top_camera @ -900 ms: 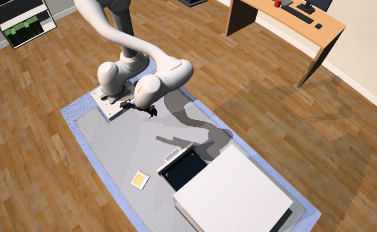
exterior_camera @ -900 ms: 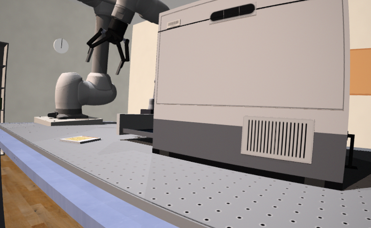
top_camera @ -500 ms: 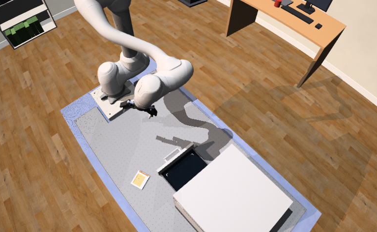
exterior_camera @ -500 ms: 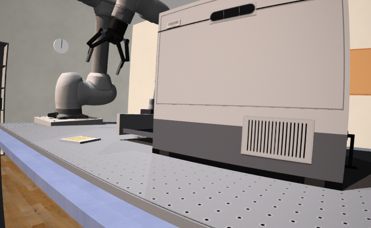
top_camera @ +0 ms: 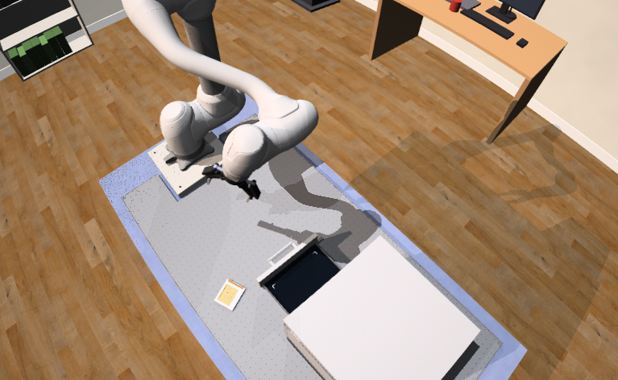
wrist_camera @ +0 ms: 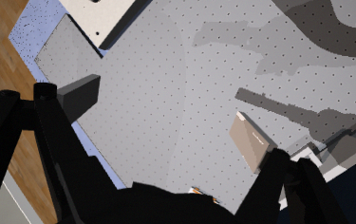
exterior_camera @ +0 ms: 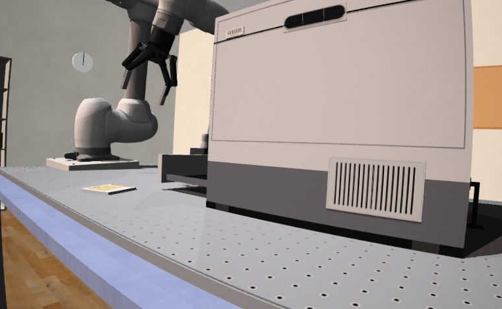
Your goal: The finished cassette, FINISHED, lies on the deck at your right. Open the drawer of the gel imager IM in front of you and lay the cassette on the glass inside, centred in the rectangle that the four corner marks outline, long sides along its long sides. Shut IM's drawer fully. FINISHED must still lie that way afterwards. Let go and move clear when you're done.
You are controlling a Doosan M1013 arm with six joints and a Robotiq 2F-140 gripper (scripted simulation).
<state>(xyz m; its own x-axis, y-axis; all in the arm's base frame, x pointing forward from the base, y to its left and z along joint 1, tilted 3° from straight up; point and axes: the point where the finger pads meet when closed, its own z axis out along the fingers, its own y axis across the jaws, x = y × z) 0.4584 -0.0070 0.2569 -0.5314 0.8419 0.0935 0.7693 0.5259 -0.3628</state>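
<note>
My gripper is now 21 cm short of the cassette FINISHED, 19 cm to the left of it and 27 cm above it.
</note>
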